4 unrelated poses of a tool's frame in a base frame.
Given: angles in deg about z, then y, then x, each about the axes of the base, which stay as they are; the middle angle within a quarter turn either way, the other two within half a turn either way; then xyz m.
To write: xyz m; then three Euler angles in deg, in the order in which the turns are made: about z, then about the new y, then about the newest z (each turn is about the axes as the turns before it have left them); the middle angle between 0 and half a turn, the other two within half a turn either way. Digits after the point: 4 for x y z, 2 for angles.
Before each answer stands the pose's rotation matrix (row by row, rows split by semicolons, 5 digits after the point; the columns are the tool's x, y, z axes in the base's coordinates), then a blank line. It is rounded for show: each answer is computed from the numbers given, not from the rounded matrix.
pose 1, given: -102.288, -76.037, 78.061, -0.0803, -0.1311, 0.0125
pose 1, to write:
-0.05135 0.23577 -0.97045; -0.00006 -0.97173 -0.23608; -0.99868 -0.01206 0.04992

-0.0803, -0.1311, 0.0125, -166.33, 87.14, -0.69
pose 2, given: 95.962, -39.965, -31.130, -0.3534, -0.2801, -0.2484
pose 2, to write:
-0.07961 -0.76229 -0.64232; 0.81687 -0.41918 0.39623; -0.57129 -0.49315 0.65607

-0.3534, -0.2801, -0.2484, 148.33, 49.00, -40.80
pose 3, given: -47.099, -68.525, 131.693, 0.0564, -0.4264, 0.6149
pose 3, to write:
0.24921 0.26818 -0.93058; 0.01421 -0.96180 -0.27337; -0.96834 0.05491 -0.24350

0.0564, -0.4264, 0.6149, -163.63, 104.09, 3.25
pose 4, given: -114.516, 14.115, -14.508, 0.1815, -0.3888, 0.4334
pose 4, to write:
-0.40242 0.88238 0.24387; -0.85548 -0.45730 0.24295; 0.32590 -0.11086 0.93888

0.1815, -0.3888, 0.4334, 44.89, 20.14, -161.21
